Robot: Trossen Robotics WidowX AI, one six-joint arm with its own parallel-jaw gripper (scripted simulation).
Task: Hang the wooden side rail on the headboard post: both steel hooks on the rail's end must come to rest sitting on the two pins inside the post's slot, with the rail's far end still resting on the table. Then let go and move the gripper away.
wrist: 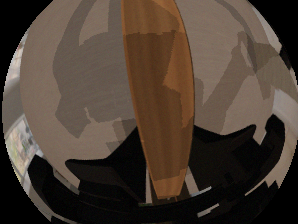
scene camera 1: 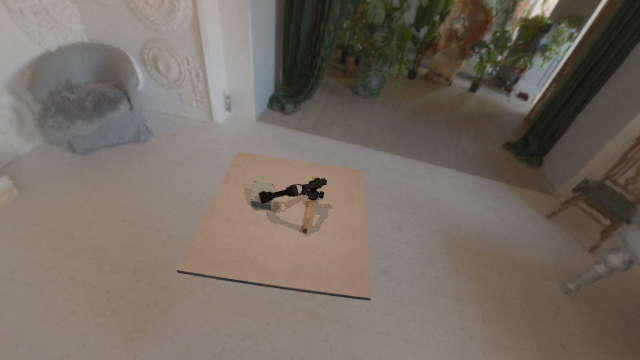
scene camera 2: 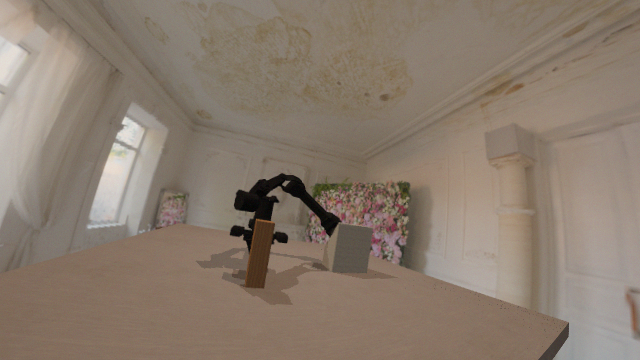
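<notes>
The gripper appears in the pictures, and so does a wooden side rail.
</notes>
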